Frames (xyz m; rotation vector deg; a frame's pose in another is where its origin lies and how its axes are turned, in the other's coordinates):
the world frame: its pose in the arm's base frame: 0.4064 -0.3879 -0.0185 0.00 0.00 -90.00
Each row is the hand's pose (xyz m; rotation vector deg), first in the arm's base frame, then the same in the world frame.
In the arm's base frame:
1: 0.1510 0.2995 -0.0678 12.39 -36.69 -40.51
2: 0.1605 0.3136 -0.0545 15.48 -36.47 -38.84
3: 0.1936 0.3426 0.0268 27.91 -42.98 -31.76
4: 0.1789 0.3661 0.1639 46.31 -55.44 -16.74
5: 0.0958 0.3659 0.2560 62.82 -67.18 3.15
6: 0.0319 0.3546 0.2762 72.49 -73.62 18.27
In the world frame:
1: -0.6874 -0.2554 -0.0493 34.93 -17.30 46.12
2: -0.7015 -0.2459 -0.0360 37.11 -14.99 47.62
3: -0.7305 -0.2128 0.0453 51.34 -10.91 52.19
4: -0.7540 -0.2275 0.1824 75.83 -6.80 60.66
5: -0.7538 -0.3106 0.2745 100.75 -3.38 71.28
6: -0.7425 -0.3745 0.2947 116.83 -0.90 79.07

